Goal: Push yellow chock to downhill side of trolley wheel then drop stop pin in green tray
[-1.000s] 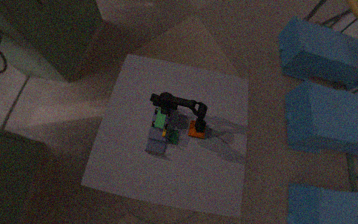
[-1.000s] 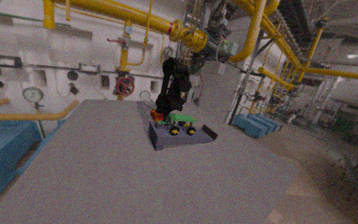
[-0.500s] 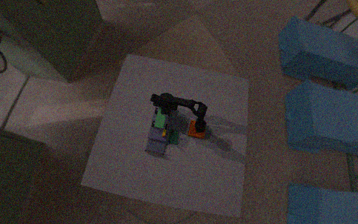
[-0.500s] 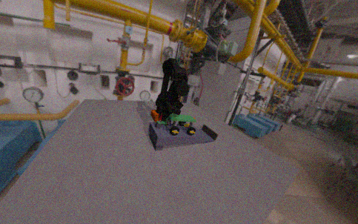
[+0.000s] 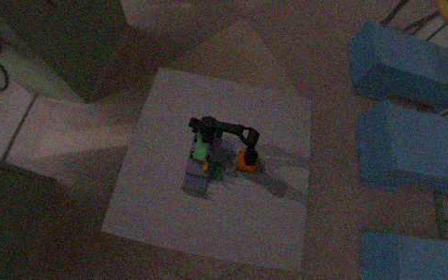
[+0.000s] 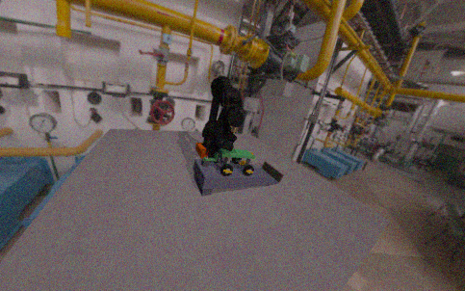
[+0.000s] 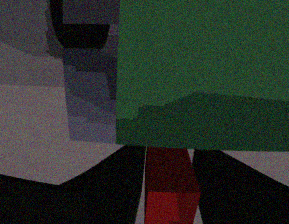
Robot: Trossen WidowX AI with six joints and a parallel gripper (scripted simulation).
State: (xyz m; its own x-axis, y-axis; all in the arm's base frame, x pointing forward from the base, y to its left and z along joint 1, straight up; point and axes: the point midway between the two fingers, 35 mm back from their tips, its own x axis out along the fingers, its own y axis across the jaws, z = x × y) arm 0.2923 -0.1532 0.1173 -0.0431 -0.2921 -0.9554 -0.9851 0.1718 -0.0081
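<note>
The yellow chock is 10 mm ahead of my gripper tip, 220 mm to the left of it and 50 mm below it. Round my gripper tip: ramp: 40 mm ahead, 110 mm to the left, 80 mm below; then stop pin: right at my gripper tip; then trolley: 40 mm ahead, 110 mm to the left, 20 mm below.
</note>
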